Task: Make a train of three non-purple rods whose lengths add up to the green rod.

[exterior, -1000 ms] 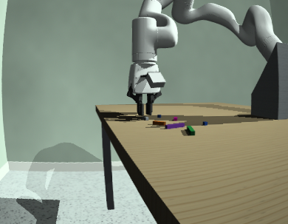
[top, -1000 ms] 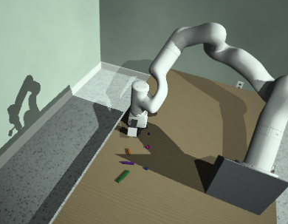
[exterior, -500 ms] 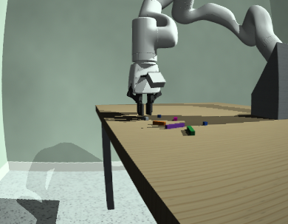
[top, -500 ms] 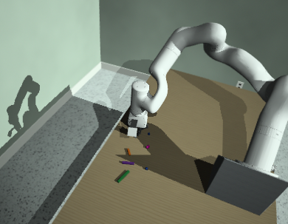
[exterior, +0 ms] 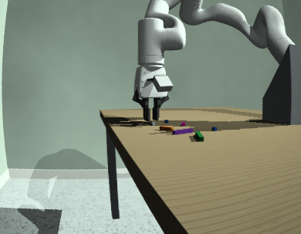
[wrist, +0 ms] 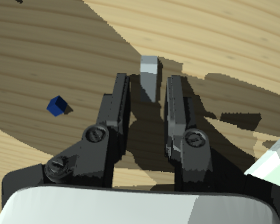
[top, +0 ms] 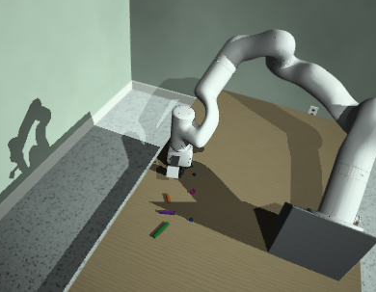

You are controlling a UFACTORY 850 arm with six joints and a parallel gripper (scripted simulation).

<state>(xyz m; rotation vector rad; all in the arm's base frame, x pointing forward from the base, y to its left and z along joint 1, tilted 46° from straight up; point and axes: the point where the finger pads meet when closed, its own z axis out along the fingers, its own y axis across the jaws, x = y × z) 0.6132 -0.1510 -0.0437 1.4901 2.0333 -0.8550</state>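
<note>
Right now the grey rod is 3 cm below my hand.
</note>
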